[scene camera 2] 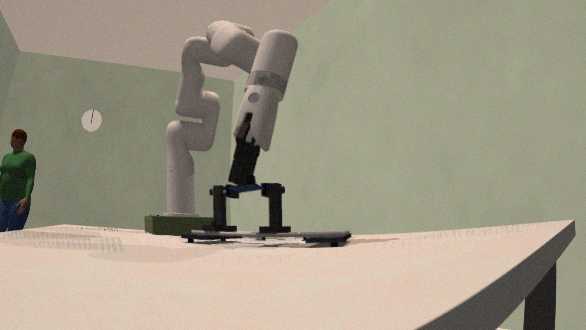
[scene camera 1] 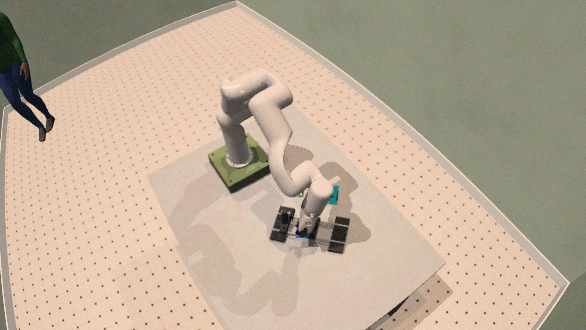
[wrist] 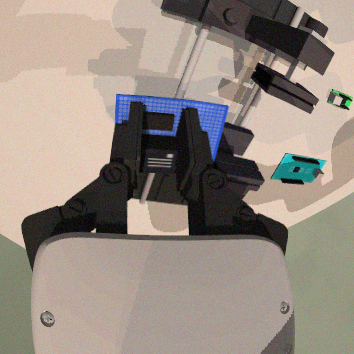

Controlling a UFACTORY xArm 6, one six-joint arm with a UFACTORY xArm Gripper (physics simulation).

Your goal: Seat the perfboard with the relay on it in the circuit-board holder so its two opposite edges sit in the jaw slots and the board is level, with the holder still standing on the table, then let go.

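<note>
My gripper is shut on the blue perfboard. Between the fingers in the wrist view, dark blocks show on the board; the fingers partly hide them. The black circuit-board holder stands on the table. In scene camera 2 the board is at jaw height between the two uprights, tilted slightly, its right side higher. Its left end overlaps the left jaw, and its right end is close to the right jaw. I cannot tell whether either edge is in a slot.
A teal circuit board lies on the table beside the holder. A small green part lies near it. The arm's green base block is at the back. A person stands beyond the table.
</note>
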